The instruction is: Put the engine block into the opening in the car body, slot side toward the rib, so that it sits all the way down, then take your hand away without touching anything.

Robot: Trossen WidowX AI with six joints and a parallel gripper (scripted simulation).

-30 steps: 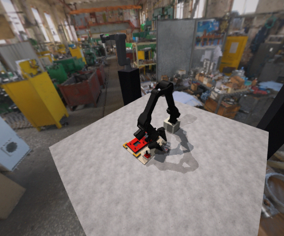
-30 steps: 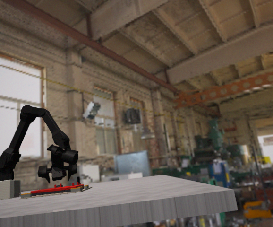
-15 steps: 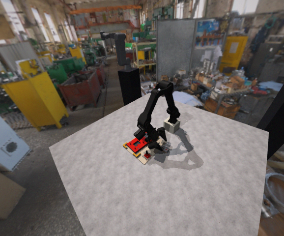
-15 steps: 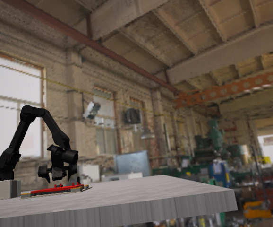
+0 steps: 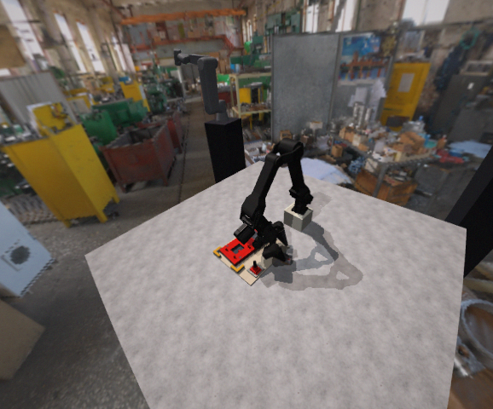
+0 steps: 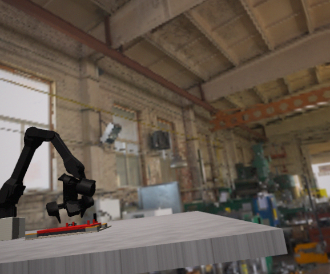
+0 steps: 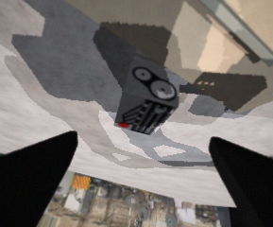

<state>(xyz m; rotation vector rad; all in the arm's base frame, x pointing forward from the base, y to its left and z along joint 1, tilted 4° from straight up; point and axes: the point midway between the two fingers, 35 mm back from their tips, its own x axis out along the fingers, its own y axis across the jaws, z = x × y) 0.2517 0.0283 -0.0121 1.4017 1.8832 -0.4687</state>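
My gripper tip is 30 mm above the grey engine block. The rest, counted from my gripper tip: beige base plate: 40 mm ahead, 160 mm to the right, 30 mm below.
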